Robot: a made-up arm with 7 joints. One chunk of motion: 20 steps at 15 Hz.
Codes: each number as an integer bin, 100 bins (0 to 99) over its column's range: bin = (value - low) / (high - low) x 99, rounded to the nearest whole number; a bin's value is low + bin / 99 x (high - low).
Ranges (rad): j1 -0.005..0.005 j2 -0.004..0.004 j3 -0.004..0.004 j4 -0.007..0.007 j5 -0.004..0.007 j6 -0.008..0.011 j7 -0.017..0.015
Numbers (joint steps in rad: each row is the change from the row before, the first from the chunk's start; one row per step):
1: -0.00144 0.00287 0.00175 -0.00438 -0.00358 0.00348 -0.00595
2: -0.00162 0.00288 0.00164 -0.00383 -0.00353 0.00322 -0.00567
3: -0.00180 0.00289 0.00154 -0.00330 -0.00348 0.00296 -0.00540
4: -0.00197 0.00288 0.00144 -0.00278 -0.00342 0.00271 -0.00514
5: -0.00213 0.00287 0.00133 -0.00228 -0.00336 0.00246 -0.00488
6: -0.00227 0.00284 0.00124 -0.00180 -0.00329 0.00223 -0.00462
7: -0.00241 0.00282 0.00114 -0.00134 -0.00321 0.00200 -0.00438
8: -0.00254 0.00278 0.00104 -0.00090 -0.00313 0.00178 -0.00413
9: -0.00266 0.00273 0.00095 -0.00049 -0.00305 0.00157 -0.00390
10: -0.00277 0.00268 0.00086 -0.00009 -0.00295 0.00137 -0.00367
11: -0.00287 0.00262 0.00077 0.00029 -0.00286 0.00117 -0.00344
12: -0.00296 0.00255 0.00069 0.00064 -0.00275 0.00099 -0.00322
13: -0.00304 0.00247 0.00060 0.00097 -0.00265 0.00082 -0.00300
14: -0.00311 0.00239 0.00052 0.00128 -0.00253 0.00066 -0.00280
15: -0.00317 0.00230 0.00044 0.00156 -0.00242 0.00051 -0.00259
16: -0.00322 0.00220 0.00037 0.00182 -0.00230 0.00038 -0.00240
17: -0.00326 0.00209 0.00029 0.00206 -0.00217 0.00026 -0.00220
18: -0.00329 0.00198 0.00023 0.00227 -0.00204 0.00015 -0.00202
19: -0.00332 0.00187 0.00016 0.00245 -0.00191 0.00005 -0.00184
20: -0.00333 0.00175 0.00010 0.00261 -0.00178 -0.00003 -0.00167
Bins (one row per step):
1: 35 85 71 19 4 60 34
2: 33 85 70 22 4 58 35
3: 32 85 69 26 5 57 36
4: 30 85 67 30 5 56 37
5: 28 85 66 33 6 55 37
6: 27 85 65 37 6 53 38
7: 26 84 64 40 7 52 39
8: 24 84 62 43 8 51 40
9: 23 83 61 46 9 50 41
10: 22 83 60 49 9 49 41
11: 21 82 59 52 10 48 42
12: 20 81 58 54 11 47 43
13: 19 80 57 56 12 46 43
14: 19 79 56 59 13 45 44
15: 18 78 55 61 14 44 45
16: 18 77 54 62 15 44 45
17: 17 75 53 64 16 43 46
18: 17 74 52 66 18 42 46
19: 17 73 51 67 19 42 47
20: 17 71 51 68 20 42 47

